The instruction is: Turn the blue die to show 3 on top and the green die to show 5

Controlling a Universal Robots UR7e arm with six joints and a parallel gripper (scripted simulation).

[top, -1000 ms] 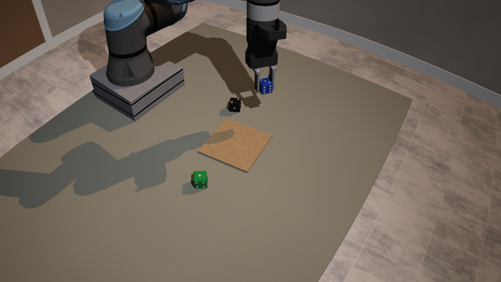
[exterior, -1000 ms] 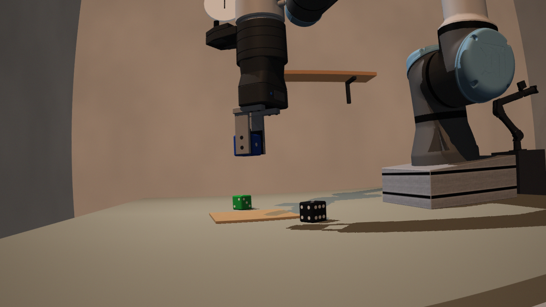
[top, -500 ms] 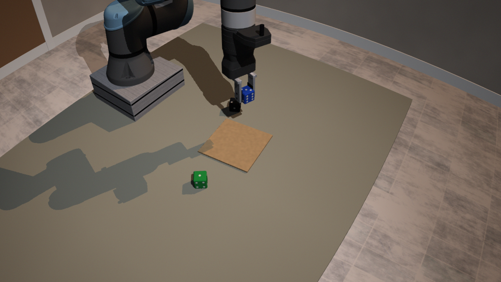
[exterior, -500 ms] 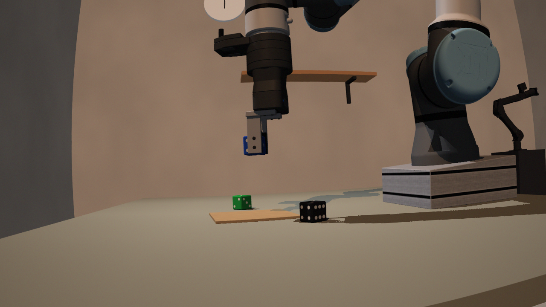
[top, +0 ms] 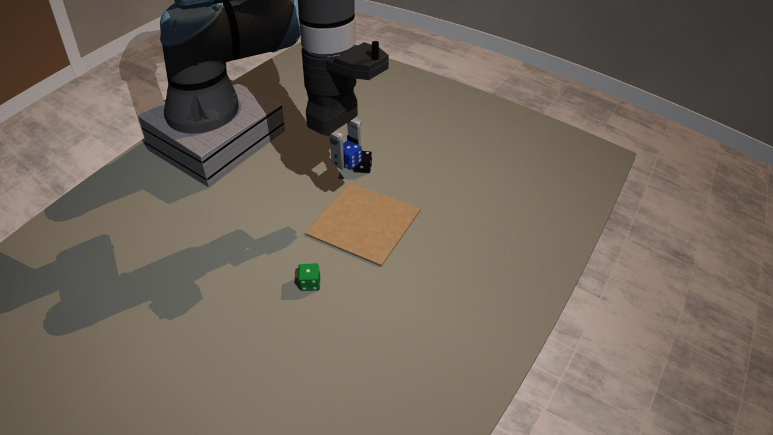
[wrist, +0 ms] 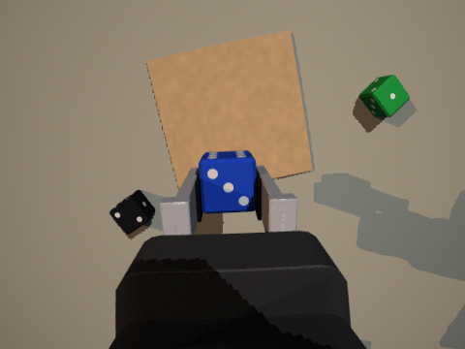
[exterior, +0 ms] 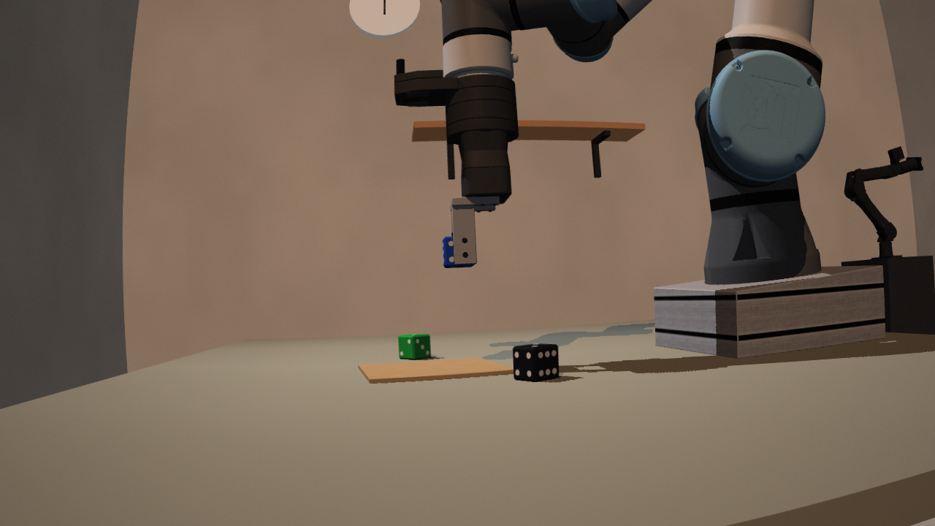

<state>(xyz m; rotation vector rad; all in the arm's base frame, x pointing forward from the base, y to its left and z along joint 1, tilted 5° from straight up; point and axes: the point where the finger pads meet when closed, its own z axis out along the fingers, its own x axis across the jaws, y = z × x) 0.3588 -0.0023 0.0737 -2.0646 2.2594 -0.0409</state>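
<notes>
My hand is 120 mm above the brown mat, 40 mm short of it and 10 mm to the left of it. From my hand the other things lie so: green die (160 mm to the right, 110 mm below, 40 mm ahead); black die (110 mm below, 100 mm to the left, 40 mm behind); blue die (10 mm ahead).
</notes>
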